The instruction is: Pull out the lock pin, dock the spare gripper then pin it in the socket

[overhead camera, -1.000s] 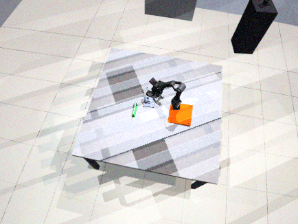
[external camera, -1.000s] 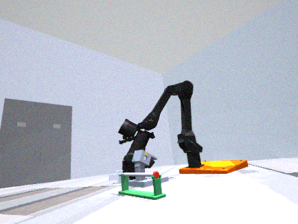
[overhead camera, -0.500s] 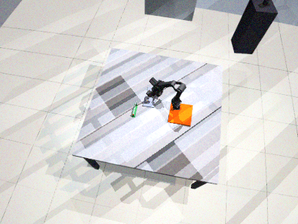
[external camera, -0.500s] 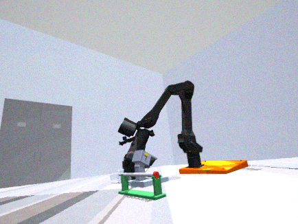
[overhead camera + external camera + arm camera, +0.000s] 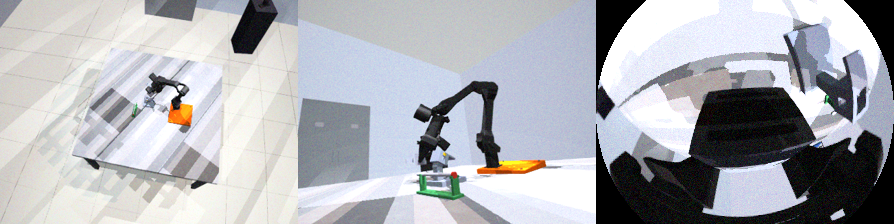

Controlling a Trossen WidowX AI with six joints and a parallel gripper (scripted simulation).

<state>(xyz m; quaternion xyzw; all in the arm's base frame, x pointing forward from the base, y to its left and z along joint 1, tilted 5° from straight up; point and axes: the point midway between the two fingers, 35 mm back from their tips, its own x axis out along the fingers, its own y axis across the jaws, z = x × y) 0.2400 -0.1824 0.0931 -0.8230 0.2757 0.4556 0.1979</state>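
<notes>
The grey mount lies 14 cm to the left of my gripper tip, 2 cm below it and 2 cm ahead of it. Also, from my gripper tip: green rack (23 cm to the left, 15 cm ahead, 5 cm below); then spare gripper (1 cm above).
</notes>
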